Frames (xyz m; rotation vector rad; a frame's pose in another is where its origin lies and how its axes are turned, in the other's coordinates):
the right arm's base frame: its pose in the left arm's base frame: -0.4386 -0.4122 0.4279 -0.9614 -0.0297 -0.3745
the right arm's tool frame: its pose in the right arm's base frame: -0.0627 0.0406 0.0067 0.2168 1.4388 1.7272
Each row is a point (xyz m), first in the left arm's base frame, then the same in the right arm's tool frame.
Working: the left arm's base frame: its pose in the right arm's tool frame: 0.2328 0.0081 0.6814 0.0656 -1.8920 -0.6203

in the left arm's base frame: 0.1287 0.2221 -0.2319
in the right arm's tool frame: 0.4380 0.0676 0.9535
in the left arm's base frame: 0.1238 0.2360 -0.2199
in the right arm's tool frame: 0.4328 0.0859 0.9522
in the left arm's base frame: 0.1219 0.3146 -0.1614
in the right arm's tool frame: 0.4009 0.1768 0.9698
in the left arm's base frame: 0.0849 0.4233 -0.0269
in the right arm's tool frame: 0.3235 0.3347 0.9502
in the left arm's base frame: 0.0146 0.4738 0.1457
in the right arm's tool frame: 0.2122 0.4680 0.8658
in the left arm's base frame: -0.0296 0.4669 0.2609
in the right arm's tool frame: 0.1271 0.5211 0.7937
